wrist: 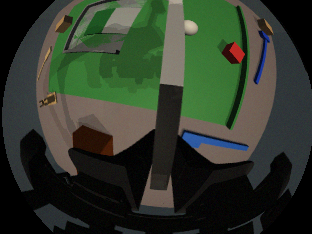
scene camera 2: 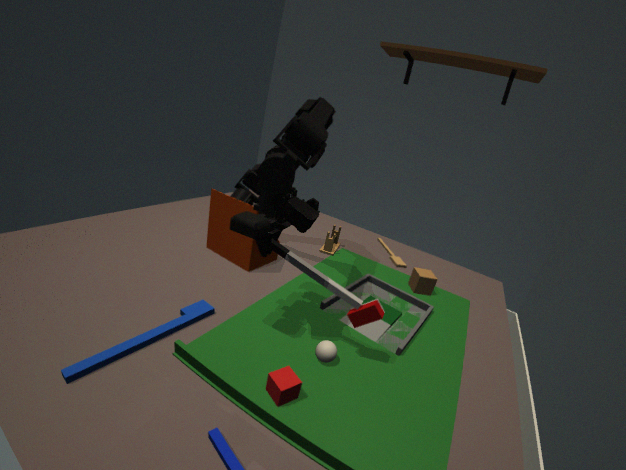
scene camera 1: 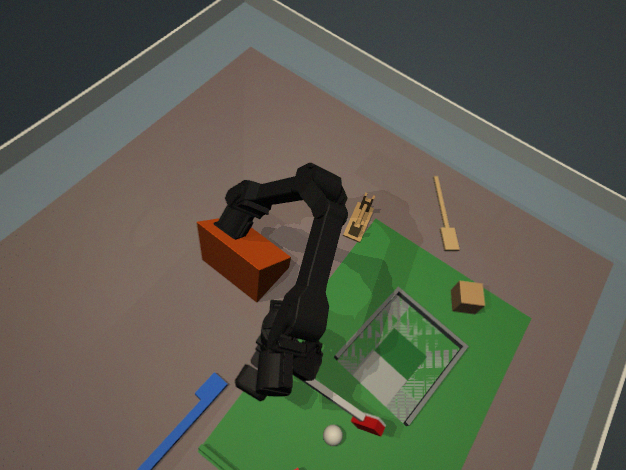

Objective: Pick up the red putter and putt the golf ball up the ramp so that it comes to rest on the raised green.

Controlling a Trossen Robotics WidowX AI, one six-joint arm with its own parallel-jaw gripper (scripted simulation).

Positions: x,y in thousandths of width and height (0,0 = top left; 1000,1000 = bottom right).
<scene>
My gripper (scene camera 2: 424,544) holds a red putter. Further things: a tan cube (scene camera 1: 747,633), a red cube (scene camera 2: 453,820) and a blue L-shaped stick (scene camera 2: 311,667).
My gripper is seen too in the wrist view (wrist: 524,575) and in scene camera 1 (scene camera 1: 435,767).
</scene>
